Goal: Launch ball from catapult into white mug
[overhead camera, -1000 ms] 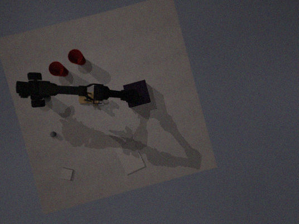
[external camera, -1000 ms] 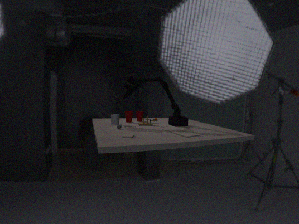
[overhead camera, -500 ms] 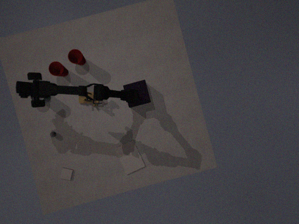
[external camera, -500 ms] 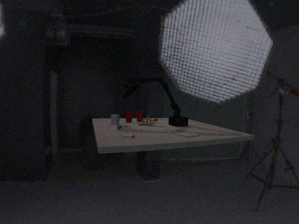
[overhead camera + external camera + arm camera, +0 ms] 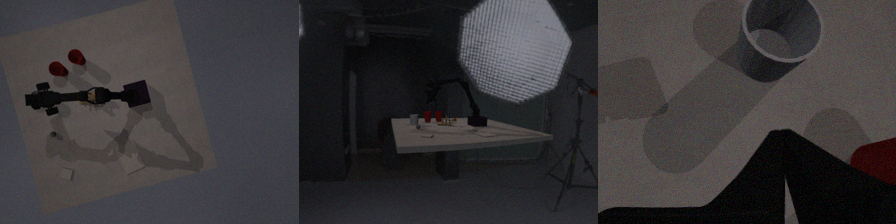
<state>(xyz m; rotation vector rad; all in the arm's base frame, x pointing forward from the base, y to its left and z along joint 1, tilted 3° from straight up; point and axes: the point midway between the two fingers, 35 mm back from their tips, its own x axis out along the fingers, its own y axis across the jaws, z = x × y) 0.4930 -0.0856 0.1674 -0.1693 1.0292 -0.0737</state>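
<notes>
My gripper tip is 300 mm past the orange ball, 150 mm above it and 40 mm to the right of it. From my gripper tip the other things lie so: white mug: 190 mm below, 120 mm ahead, 50 mm to the right; then wooden catapult: 230 mm behind, 160 mm below, 50 mm to the left; then small grey ball: 220 mm to the left, 200 mm below, 110 mm ahead.
</notes>
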